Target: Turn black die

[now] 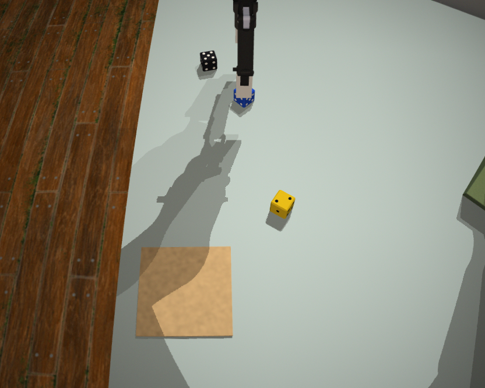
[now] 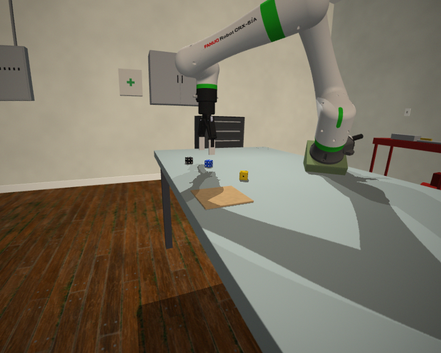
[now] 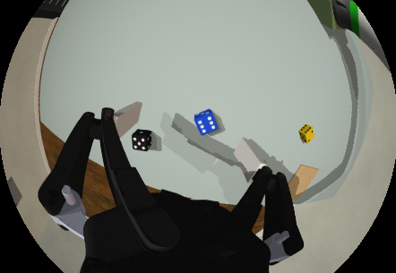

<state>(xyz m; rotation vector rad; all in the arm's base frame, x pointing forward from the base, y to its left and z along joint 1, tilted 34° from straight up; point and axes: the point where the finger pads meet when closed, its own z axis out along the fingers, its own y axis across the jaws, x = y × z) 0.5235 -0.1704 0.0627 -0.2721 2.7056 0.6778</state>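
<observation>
Right now the blue die is 10 mm behind my hand, 20 mm to the left of it and 60 mm below it. From my hand the other things lie so: black die 80 mm ahead, 50 mm to the right, 60 mm below; yellow die 130 mm behind, 240 mm to the left, 60 mm below; tan mat 20 mm behind, 410 mm to the left, 70 mm below.
</observation>
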